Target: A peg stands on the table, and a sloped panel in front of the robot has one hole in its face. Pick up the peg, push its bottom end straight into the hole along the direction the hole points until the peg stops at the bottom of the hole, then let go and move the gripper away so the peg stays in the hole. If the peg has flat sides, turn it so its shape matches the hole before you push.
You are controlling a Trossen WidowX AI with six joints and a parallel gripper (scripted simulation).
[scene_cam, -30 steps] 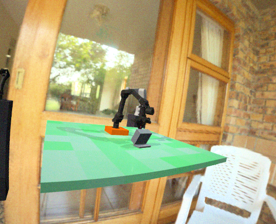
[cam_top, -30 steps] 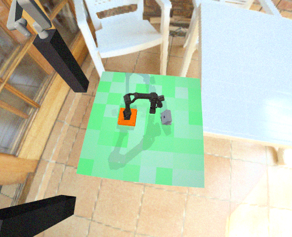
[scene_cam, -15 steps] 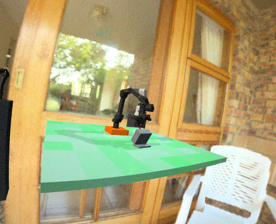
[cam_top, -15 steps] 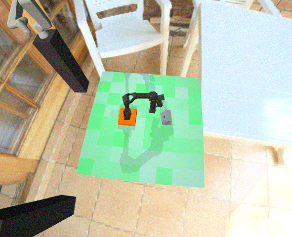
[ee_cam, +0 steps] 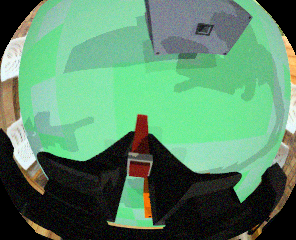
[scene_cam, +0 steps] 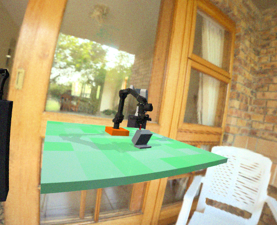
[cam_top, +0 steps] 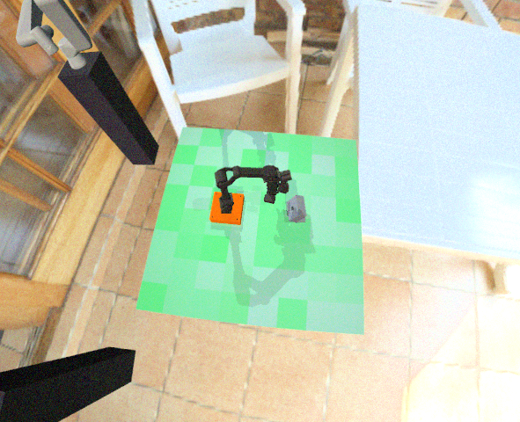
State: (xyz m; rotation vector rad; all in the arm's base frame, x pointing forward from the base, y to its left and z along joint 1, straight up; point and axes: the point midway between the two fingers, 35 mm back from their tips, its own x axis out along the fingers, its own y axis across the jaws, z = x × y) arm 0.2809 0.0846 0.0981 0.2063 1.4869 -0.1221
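Now: the sloped panel 14 cm ahead of my gripper tip, 8 cm to the right of it and 5 cm below it. The rest, counted from my gripper tip: red peg (2 cm above).
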